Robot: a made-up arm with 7 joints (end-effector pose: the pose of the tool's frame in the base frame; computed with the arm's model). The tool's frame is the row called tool.
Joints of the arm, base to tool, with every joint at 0 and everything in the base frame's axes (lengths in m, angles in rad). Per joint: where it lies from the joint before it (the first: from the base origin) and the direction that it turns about. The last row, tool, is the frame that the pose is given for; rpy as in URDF.
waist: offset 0 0 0.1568 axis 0 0 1
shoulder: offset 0 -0.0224 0.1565 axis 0 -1 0
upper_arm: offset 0 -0.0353 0.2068 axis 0 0 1
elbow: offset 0.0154 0.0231 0.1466 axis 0 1 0
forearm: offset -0.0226 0.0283 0.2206 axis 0 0 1
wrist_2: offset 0 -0.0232 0.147 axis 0 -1 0
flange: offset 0.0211 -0.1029 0.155 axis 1 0 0
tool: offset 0 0 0 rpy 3.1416 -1.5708 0
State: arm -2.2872 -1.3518 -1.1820 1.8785 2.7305 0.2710 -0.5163
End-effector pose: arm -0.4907 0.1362 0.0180 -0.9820 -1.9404 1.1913
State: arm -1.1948 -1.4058 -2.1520 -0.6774 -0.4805 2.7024 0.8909
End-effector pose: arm 0.3215 -0.3608 0.2651 2.1625 1.9145 0.7710
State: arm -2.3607 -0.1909 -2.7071 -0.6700 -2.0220 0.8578 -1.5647
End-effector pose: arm -0.4379 -0.3096 0.9006 1.2361 -0.3639 0.9792
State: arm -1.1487 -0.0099 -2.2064 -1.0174 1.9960 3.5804 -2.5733
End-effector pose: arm 0.0476 -0.1991 0.8416 -1.4261 -0.3573 0.2207
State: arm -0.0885 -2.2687 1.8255 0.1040 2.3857 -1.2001 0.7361
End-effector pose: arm 0.7255 -0.1744 0.0104 0.4712 -0.6545 -0.2032
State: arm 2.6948 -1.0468 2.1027 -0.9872 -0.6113 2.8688 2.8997
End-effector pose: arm -0.2261 0.4039 0.3683 0.6451 1.7945 1.3344
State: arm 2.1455 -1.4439 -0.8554 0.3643 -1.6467 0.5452 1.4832
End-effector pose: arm -0.4641 0.7622 0.2916 -0.6929 -1.0291 -2.5270
